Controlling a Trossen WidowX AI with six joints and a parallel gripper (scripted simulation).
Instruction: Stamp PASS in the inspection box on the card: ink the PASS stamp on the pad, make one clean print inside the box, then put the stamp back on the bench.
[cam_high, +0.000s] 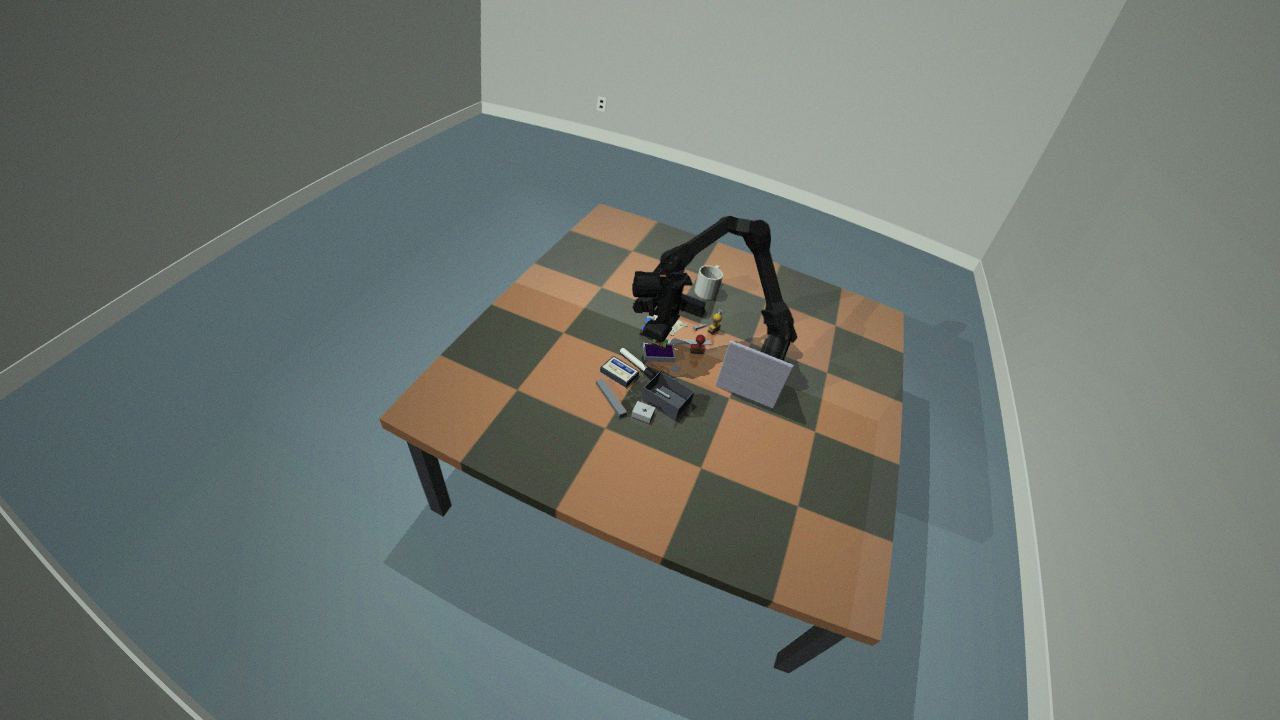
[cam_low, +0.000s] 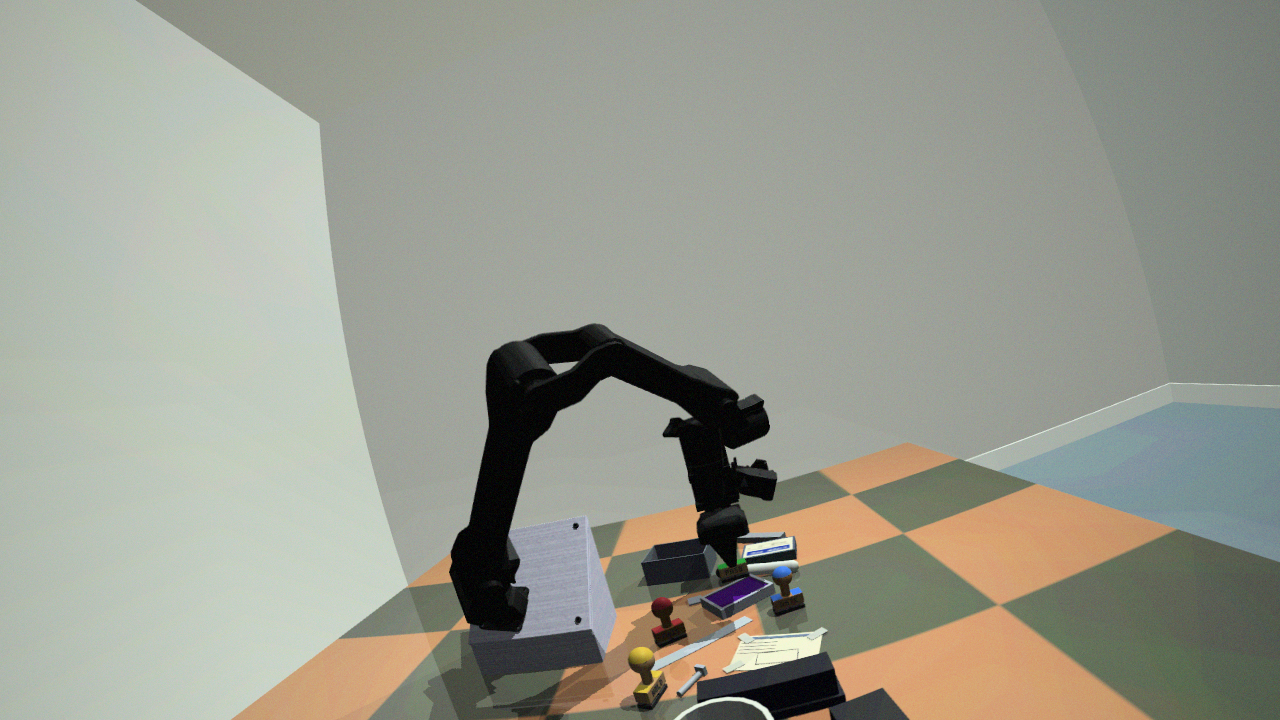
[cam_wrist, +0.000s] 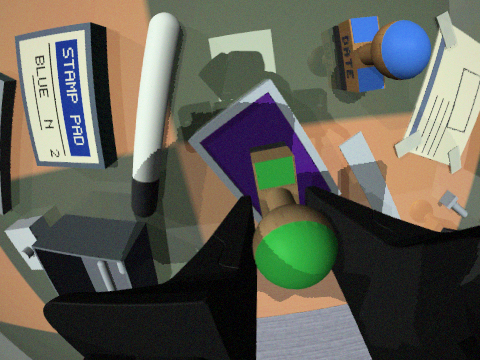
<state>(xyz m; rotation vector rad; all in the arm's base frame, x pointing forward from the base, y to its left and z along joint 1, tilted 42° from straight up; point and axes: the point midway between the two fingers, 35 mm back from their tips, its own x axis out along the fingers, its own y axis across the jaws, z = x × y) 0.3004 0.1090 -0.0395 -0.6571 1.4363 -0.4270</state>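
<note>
The purple ink pad is 6 cm below my gripper tip. Round my gripper tip: green-knobbed stamp (right at my gripper tip); then blue-knobbed stamp (7 cm ahead, 6 cm to the right, 4 cm below); then white marker (8 cm to the left, 5 cm below, 1 cm ahead).
</note>
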